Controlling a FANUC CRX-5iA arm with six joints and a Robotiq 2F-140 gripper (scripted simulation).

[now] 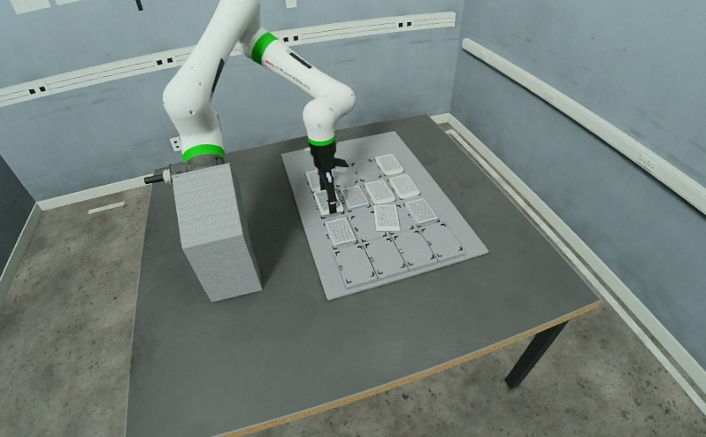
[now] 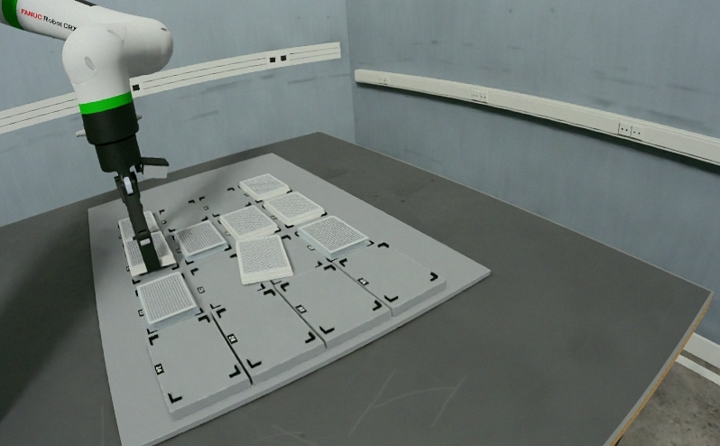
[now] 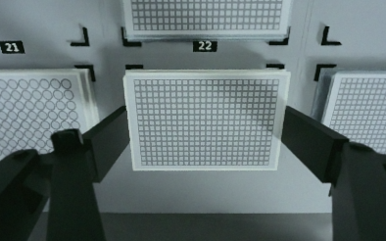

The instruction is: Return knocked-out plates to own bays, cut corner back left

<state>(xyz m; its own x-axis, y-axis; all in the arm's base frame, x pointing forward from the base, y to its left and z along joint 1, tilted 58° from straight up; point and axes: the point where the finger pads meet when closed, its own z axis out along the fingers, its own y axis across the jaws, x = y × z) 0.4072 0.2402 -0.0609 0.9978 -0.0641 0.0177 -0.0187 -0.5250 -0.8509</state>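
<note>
My gripper is now 60 mm short of the label 22 and 30 mm above it. Round my hand: bay label (270 mm ahead, 170 mm to the right, 30 mm below); 384-well plate (160 mm to the right, 20 mm below).
</note>
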